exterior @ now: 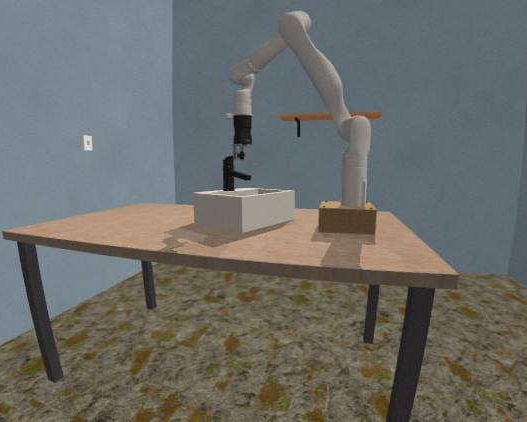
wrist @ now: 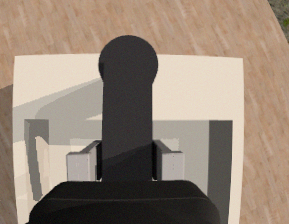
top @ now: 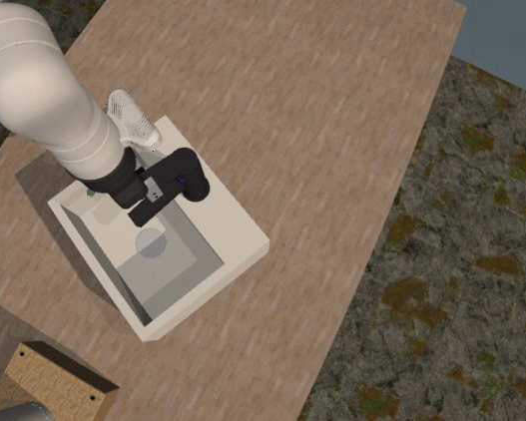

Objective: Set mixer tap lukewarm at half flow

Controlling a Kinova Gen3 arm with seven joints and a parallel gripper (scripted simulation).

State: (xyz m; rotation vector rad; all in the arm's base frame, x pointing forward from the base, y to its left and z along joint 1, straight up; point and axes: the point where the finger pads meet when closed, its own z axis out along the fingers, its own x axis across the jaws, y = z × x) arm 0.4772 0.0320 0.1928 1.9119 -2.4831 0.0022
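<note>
The lever lies 20 mm ahead of my hand and 10 mm to the right of it. From my hand the other things lie so: white sink basin (50 mm behind, 10 mm to the left, 240 mm below); then black mixer tap (40 mm ahead, 10 mm to the right, 50 mm below).
</note>
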